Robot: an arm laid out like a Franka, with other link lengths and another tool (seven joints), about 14 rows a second.
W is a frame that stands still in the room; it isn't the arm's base.
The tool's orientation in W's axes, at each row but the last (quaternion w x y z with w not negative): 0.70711, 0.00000, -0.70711, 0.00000; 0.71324, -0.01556, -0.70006, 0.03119; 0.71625, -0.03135, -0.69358, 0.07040; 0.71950, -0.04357, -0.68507, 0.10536
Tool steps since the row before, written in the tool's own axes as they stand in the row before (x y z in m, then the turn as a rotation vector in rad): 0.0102, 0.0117, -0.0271, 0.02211, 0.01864, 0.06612; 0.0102, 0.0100, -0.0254, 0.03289, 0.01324, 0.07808; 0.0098, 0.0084, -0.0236, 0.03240, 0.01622, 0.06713; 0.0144, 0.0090, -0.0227, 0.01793, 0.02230, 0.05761
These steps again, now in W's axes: 0.0271, 0.0117, 0.0102, -0.06612, 0.01864, 0.02211; 0.0253, 0.0112, 0.0090, -0.07776, 0.01371, 0.03345; 0.0233, 0.0110, 0.0076, -0.06702, 0.01716, 0.03215; 0.0223, 0.0137, 0.0109, -0.05867, 0.02080, 0.01621
